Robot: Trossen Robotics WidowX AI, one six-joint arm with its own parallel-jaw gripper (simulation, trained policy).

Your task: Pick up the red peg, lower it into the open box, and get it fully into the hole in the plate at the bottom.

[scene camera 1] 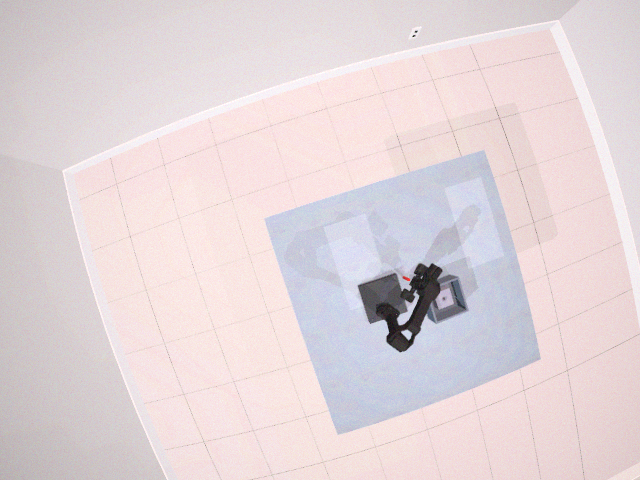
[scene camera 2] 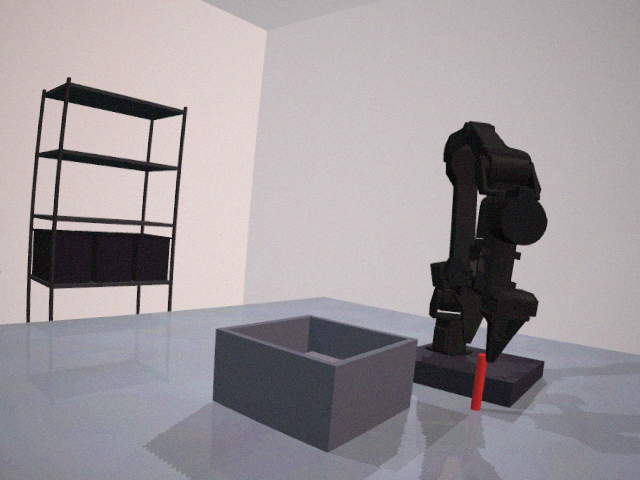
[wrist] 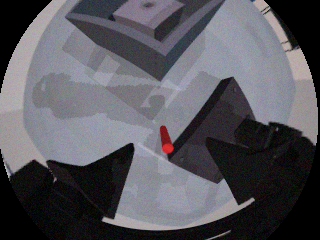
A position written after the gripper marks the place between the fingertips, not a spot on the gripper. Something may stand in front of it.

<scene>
In view: the gripper (scene camera 2: 477,352) and a grey box (scene camera 2: 261,370).
The grey box also shows in scene camera 1 (scene camera 1: 452,282). The gripper also shows in the wrist view (wrist: 170,144).
</scene>
